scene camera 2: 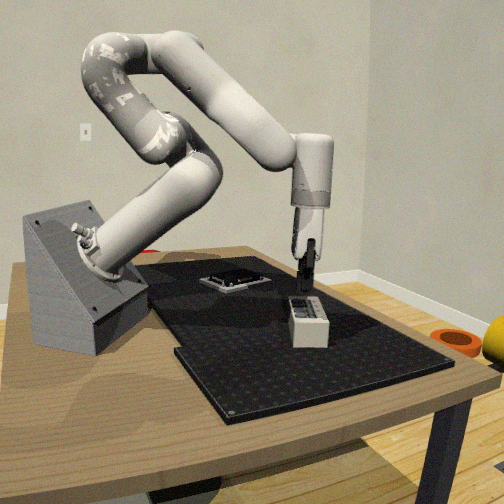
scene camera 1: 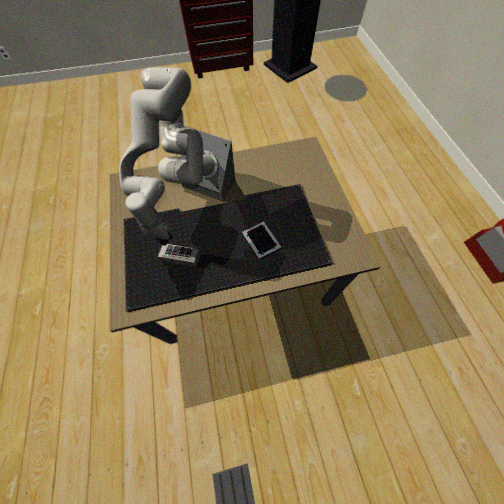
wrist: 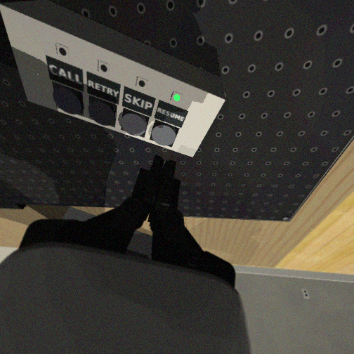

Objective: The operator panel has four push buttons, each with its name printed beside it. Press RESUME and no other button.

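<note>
The light operator panel (scene camera 1: 176, 259) (scene camera 2: 310, 334) (wrist: 204, 125) stands on the black board. In the wrist view its round buttons are CALL (wrist: 68, 99), RETRY (wrist: 102, 112), SKIP (wrist: 132, 124) and RESUME (wrist: 163, 134), each beside its printed name. The small lamp (wrist: 176, 97) by RESUME glows green; the other three lamps are dark. My gripper (scene camera 2: 304, 290) (wrist: 160, 170) is shut and empty. Its fingertips are above the panel, clear of it, and all four buttons show uncovered in the wrist view.
The black perforated board (scene camera 1: 150, 295) (scene camera 2: 350, 385) (wrist: 270, 100) lies on the wooden table (scene camera 1: 120, 320) (scene camera 2: 150, 450). A grey-framed black tray (scene camera 1: 275, 247) (scene camera 2: 235, 288) lies on the board, apart from the panel. The arm's grey slanted base (scene camera 2: 60, 300) stands at the table's back side.
</note>
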